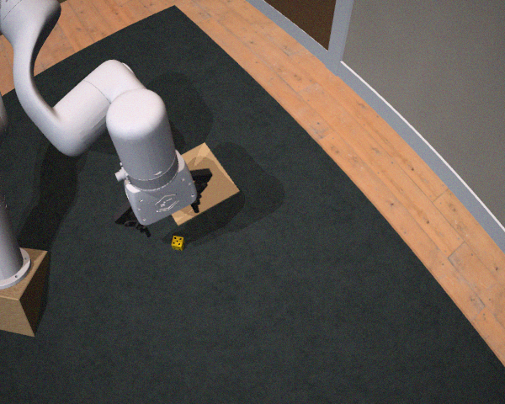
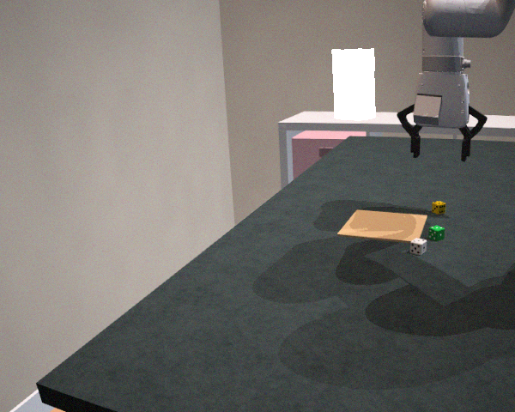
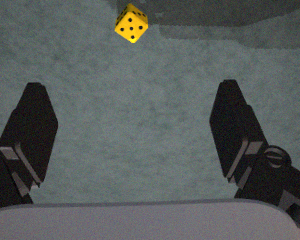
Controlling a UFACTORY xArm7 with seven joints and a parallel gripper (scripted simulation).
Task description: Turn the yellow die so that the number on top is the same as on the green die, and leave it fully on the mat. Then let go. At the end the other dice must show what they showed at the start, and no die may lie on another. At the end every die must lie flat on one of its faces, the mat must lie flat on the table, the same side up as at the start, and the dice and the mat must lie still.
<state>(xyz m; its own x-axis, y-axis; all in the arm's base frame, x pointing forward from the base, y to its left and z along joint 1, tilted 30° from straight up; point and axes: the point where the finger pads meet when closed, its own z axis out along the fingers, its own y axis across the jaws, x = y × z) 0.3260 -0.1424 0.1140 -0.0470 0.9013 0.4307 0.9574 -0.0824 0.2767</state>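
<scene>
The yellow die is 11 cm below my hand. Also, from my hand: white die (21 cm to the left, 11 cm below, 1 cm behind); then green die (14 cm to the left, 11 cm below, 3 cm behind); then tan mat (12 cm below, 11 cm to the left, 8 cm ahead).
</scene>
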